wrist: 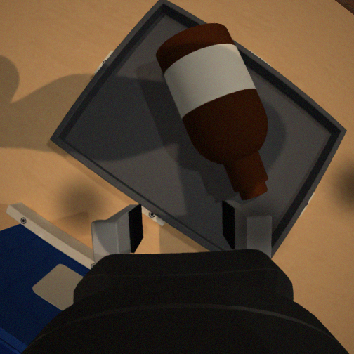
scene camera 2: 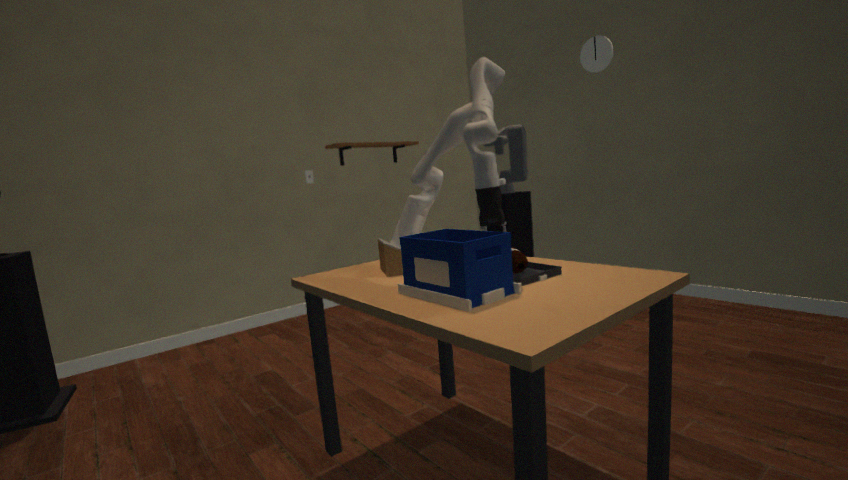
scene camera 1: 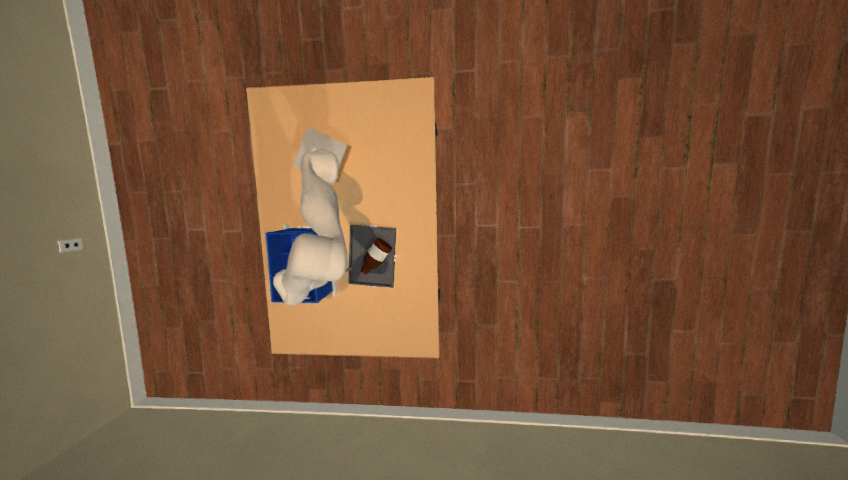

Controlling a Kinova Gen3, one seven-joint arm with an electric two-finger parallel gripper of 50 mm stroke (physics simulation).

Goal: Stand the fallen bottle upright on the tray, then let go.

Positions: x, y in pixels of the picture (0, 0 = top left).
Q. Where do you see a brown bottle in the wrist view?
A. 218, 103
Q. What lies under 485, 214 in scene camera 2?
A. The gripper.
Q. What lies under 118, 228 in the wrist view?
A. The gripper.
